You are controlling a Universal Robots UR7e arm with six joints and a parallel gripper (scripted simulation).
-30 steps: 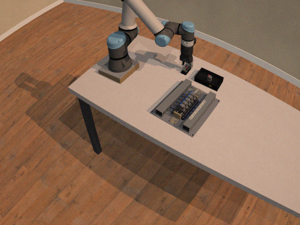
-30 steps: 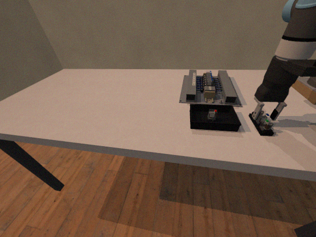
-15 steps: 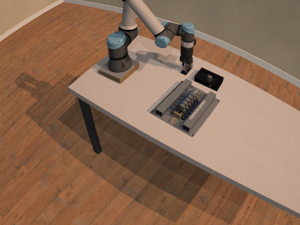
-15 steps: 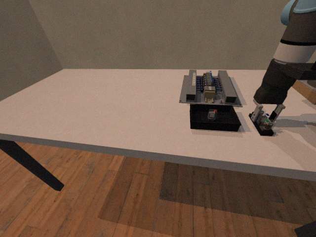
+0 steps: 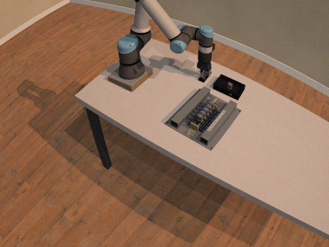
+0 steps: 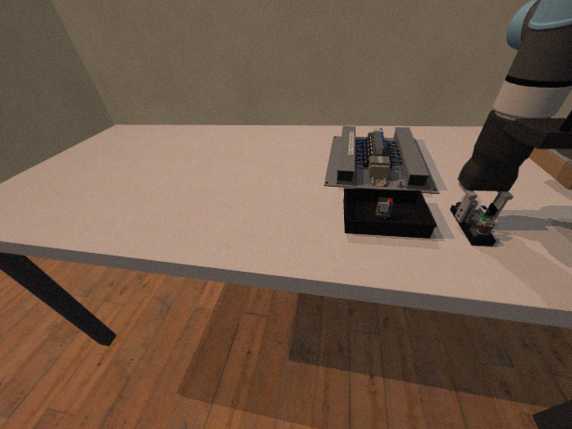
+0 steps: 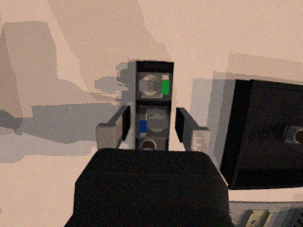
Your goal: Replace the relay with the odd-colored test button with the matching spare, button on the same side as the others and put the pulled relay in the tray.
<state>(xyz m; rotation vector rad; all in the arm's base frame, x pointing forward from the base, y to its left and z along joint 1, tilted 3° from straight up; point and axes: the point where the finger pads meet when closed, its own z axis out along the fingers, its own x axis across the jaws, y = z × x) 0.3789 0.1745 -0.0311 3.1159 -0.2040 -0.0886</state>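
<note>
Right now my hand is 3 cm above the black spare holder. Also, from my hand: black tray: 16 cm ahead, 4 cm to the right, 2 cm below; green-button relay: 3 cm to the left, 1 cm below.
</note>
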